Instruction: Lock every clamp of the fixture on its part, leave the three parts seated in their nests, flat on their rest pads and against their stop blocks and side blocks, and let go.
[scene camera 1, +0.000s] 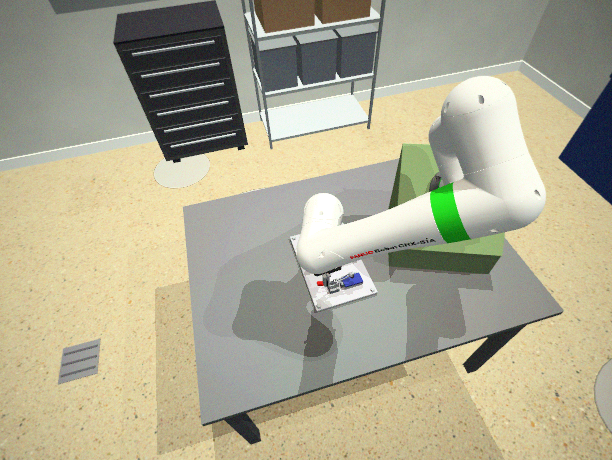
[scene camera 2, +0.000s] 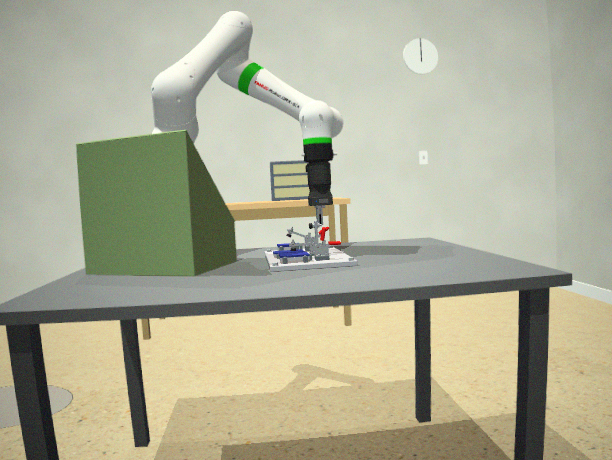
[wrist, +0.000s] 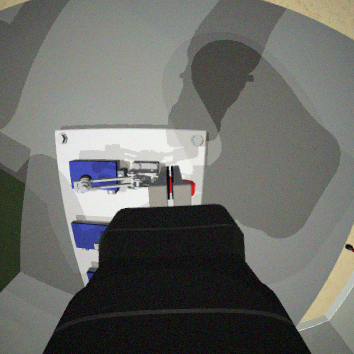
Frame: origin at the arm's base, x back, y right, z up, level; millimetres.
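Seen in the pictures: gripper, fingertip midpoint: (scene camera 1: 325, 284) (wrist: 169, 175); arm's base, link origin: (scene camera 2: 154, 174).
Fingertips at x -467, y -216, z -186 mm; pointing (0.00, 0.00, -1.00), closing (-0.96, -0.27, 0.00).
Note:
Offsets run from my fingertips to a thing's top centre. "spot": to the spot under its first point. Level surfaces: height alone.
My gripper (scene camera 2: 319, 223) (wrist: 169, 175) is shut and empty, pointing down at the red handle {dz -6, dx +4, dy +18 mm} (scene camera 1: 320, 283) (wrist: 192, 188) of the nearest clamp. The fingertips look close to or touching this handle. This clamp's arm (scene camera 1: 345, 278) (scene camera 2: 298, 233) (wrist: 107, 182) reaches over its blue part {spot: dz -55, dx +106, dy +34 mm} (scene camera 1: 353, 280) (scene camera 2: 291, 253) (wrist: 98, 170), with its tip tilted up above it in the scene camera 2 view. Behind, another clamp tip {spot: dz +14, dx +10, dy +251 mm} (scene camera 2: 311, 226) stands high, and a red handle {spot: dz -49, dx -48, dy +128 mm} (scene camera 2: 334, 243) lies horizontal. A second blue part {dz -64, dx +90, dy +148 mm} (wrist: 89, 235) and a third {dz -60, dx +63, dy +255 mm} (wrist: 91, 275) are partly hidden by the gripper body. Exact seating cannot be told.
The white fixture plate (scene camera 1: 345, 301) (scene camera 2: 279, 267) (wrist: 130, 136) lies on the grey table {dz -95 mm} (scene camera 1: 250, 370) (scene camera 2: 400, 284). A green pedestal block (scene camera 1: 445, 262) (scene camera 2: 135, 210) stands beside the plate, under the arm's base. Raised clamps stand close together around the fingers.

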